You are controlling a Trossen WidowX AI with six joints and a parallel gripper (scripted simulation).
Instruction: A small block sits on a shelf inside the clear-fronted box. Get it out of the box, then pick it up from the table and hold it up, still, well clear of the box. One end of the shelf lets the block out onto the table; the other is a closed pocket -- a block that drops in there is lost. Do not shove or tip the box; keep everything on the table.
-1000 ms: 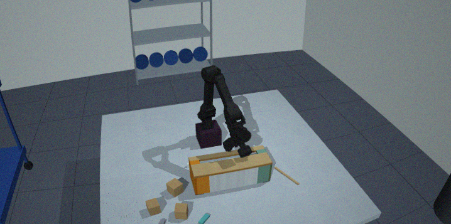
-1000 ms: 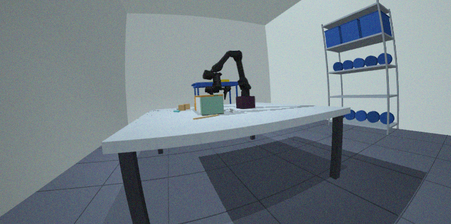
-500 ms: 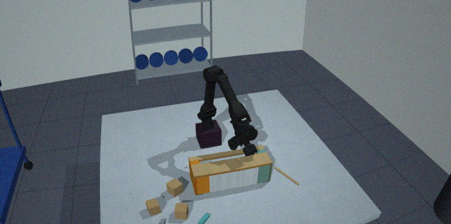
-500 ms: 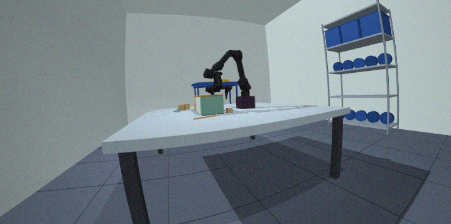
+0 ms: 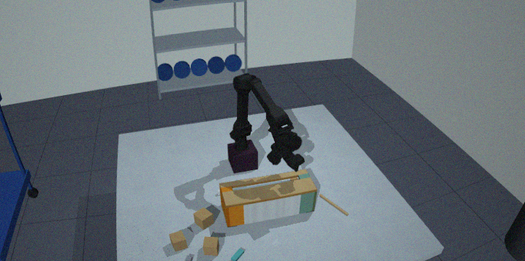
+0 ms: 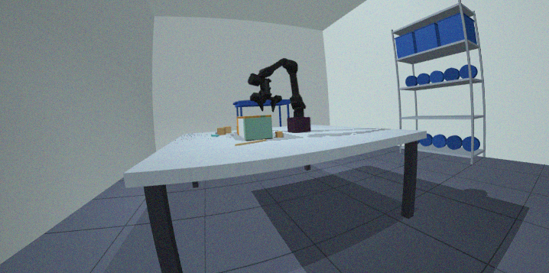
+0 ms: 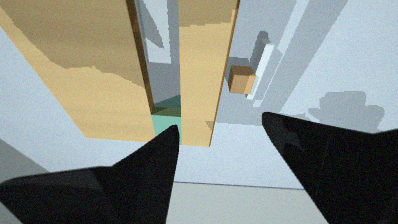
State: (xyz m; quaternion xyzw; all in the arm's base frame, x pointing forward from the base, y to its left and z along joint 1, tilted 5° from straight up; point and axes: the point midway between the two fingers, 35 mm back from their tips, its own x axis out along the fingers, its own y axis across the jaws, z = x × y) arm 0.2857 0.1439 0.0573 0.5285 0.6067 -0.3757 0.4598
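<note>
Now: the tan block 50 mm behind my gripper tip, 40 mm to the left of it and 130 mm below it. Also, from my gripper tip: thin wooden stick 140 mm ahead, 150 mm to the left, 150 mm below; box 30 mm ahead, 130 mm to the right, 90 mm below; teal piece 290 mm ahead, 330 mm to the right, 140 mm below.
</note>
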